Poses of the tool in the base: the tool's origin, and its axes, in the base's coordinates. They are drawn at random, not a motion.
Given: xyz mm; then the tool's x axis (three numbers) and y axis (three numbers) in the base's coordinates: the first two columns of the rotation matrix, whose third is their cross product.
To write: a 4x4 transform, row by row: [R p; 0 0 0 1], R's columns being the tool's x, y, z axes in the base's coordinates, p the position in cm. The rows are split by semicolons. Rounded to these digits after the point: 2 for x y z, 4 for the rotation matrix.
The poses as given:
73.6 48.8 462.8 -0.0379 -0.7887 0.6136 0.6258 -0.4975 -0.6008
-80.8 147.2 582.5 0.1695 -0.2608 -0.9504 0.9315 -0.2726 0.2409
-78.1 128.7 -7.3 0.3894 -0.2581 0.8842 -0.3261 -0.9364 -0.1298
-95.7 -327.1 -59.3 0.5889 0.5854 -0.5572 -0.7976 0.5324 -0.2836
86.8 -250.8 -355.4 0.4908 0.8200 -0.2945 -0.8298 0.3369 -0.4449
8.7 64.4 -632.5 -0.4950 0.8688 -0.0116 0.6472 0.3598 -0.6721
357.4 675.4 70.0 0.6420 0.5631 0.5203 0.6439 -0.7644 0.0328
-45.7 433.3 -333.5 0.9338 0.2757 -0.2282 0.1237 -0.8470 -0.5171
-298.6 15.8 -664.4 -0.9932 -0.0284 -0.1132 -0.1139 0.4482 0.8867
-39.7 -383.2 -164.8 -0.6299 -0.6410 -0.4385 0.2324 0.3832 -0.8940
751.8 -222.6 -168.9 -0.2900 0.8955 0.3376 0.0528 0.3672 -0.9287
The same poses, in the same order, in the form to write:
-0.0379 0.6258 0.7791 7.36; -0.7887 -0.4975 0.3612 4.88; 0.6136 -0.6008 0.5124 46.28; 0 0 0 1
0.1695 0.9315 -0.3219 -8.08; -0.2608 -0.2726 -0.9261 14.72; -0.9504 0.2409 0.1967 58.25; 0 0 0 1
0.3894 -0.3261 0.8615 -7.81; -0.2581 -0.9364 -0.2378 12.87; 0.8842 -0.1298 -0.4488 -0.73; 0 0 0 1
0.5889 -0.7976 0.1306 -9.57; 0.5854 0.5324 0.6114 -32.71; -0.5572 -0.2836 0.7804 -5.93; 0 0 0 1
0.4908 -0.8298 -0.2656 8.68; 0.8200 0.3369 0.4627 -25.08; -0.2945 -0.4449 0.8458 -35.54; 0 0 0 1
-0.4950 0.6472 -0.5797 0.87; 0.8688 0.3598 -0.3402 6.44; -0.0116 -0.6721 -0.7404 -63.25; 0 0 0 1
0.6420 0.6439 0.4162 35.74; 0.5631 -0.7644 0.3140 67.54; 0.5203 0.0328 -0.8533 7.00; 0 0 0 1
0.9338 0.1237 -0.3358 -4.57; 0.2757 -0.8470 0.4546 43.33; -0.2282 -0.5171 -0.8250 -33.35; 0 0 0 1
-0.9932 -0.1139 0.0256 -29.86; -0.0284 0.4482 0.8936 1.58; -0.1132 0.8867 -0.4484 -66.44; 0 0 0 1
-0.6299 0.2324 0.7411 -3.97; -0.6410 0.3832 -0.6650 -38.32; -0.4385 -0.8940 -0.0924 -16.48; 0 0 0 1
-0.2900 0.0528 -0.9556 75.18; 0.8955 0.3672 -0.2515 -22.26; 0.3376 -0.9287 -0.1538 -16.89; 0 0 0 1

